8 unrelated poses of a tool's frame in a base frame.
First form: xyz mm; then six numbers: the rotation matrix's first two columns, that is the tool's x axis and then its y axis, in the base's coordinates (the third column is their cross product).
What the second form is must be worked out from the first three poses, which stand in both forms.
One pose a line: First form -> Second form
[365 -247 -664 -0.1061 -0.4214 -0.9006 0.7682 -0.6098 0.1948] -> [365 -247 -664 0.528 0.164 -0.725 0.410]
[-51 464 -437 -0.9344 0.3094 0.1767 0.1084 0.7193 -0.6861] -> [-51 464 -437 -0.114 -0.916 0.357 0.141]
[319 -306 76 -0.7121 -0.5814 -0.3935 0.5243 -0.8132 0.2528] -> [319 -306 76 0.233 -0.061 -0.923 0.299]
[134 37 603 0.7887 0.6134 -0.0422 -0.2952 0.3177 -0.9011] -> [134 37 603 -0.510 -0.156 0.285 0.797]
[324 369 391 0.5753 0.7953 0.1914 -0.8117 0.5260 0.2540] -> [324 369 391 0.159 -0.026 0.460 0.873]
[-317 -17 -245 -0.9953 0.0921 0.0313 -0.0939 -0.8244 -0.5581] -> [-317 -17 -245 0.001 -0.292 0.955 0.049]
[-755 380 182 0.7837 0.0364 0.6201 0.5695 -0.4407 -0.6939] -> [-755 380 182 -0.805 -0.188 -0.270 0.494]
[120 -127 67 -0.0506 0.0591 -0.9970 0.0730 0.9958 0.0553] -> [120 -127 67 0.046 0.725 -0.005 0.687]
